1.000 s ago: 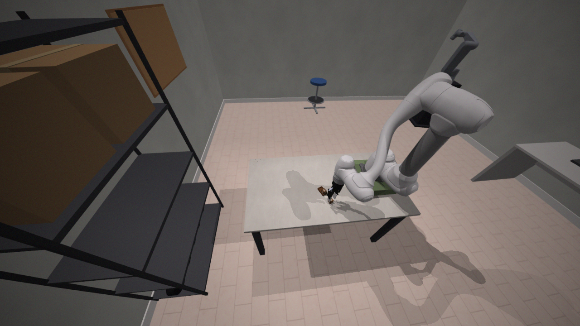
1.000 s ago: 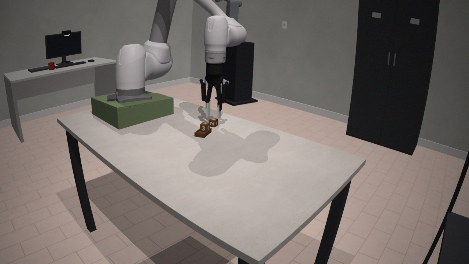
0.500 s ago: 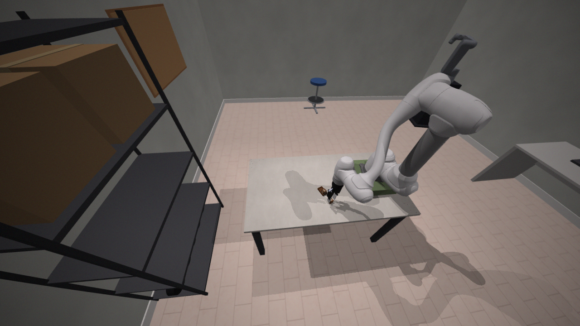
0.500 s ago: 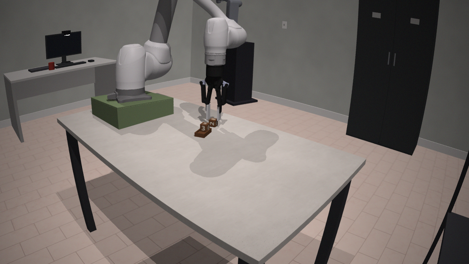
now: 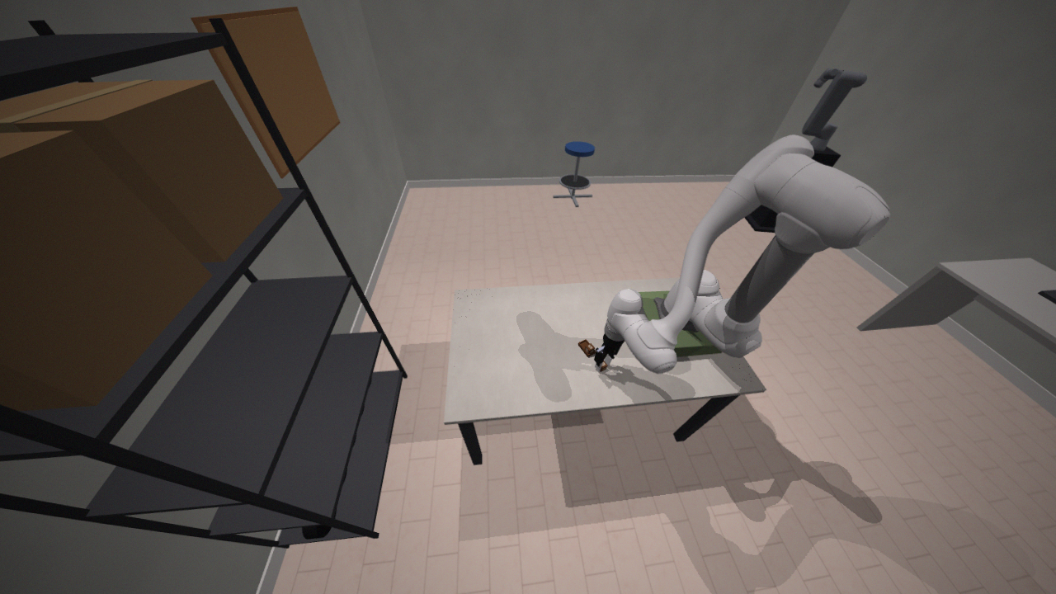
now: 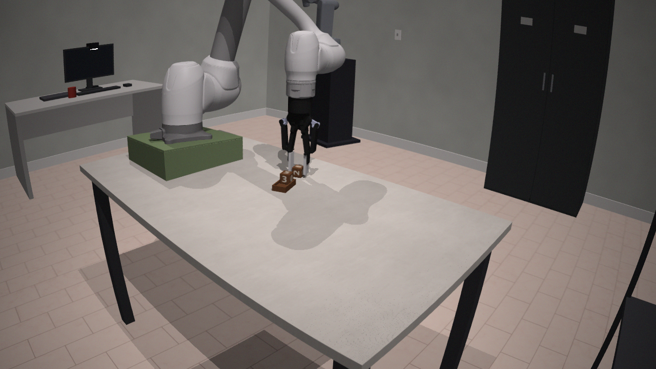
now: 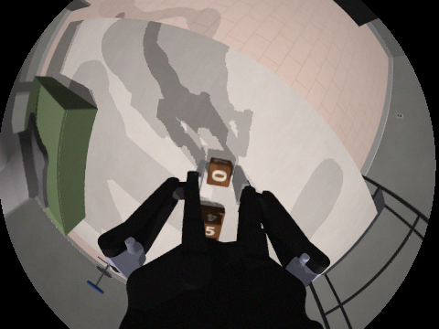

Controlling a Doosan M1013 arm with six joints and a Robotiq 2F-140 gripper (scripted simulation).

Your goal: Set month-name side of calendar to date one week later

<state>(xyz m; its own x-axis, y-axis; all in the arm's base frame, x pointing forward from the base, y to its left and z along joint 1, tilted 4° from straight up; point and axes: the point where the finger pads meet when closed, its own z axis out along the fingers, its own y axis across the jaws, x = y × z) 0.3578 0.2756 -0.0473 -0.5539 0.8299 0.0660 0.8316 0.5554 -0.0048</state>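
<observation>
My hand is 8 cm to the left of the brown cube, 5 cm short of it and 2 cm above it. The rest, counted from my hand: brown tray 9 cm to the right, 6 cm ahead, 3 cm below.
</observation>
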